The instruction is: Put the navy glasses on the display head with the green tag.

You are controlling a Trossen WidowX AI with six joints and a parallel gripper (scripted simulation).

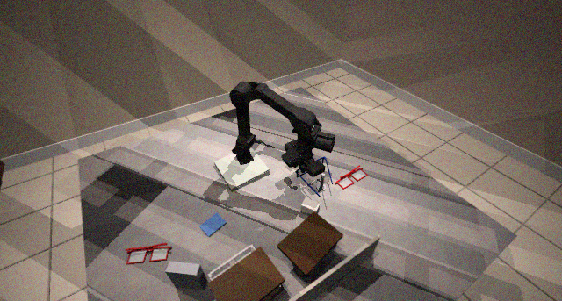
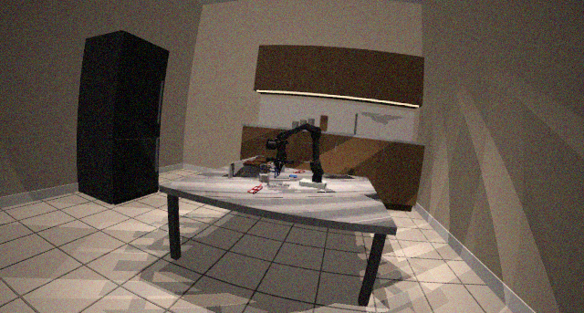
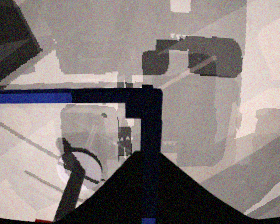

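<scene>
Now: gripper tip 40 mm short of the grey post, 70 mm to the right of it and 60 mm above it. The rest, counted from my gripper tip: blue card (10 mm ahead, 390 mm to the right, 90 mm below); then white block (130 mm ahead, 40 mm to the right, 60 mm below); then panel (390 mm ahead, 230 mm to the right, 30 mm below).
</scene>
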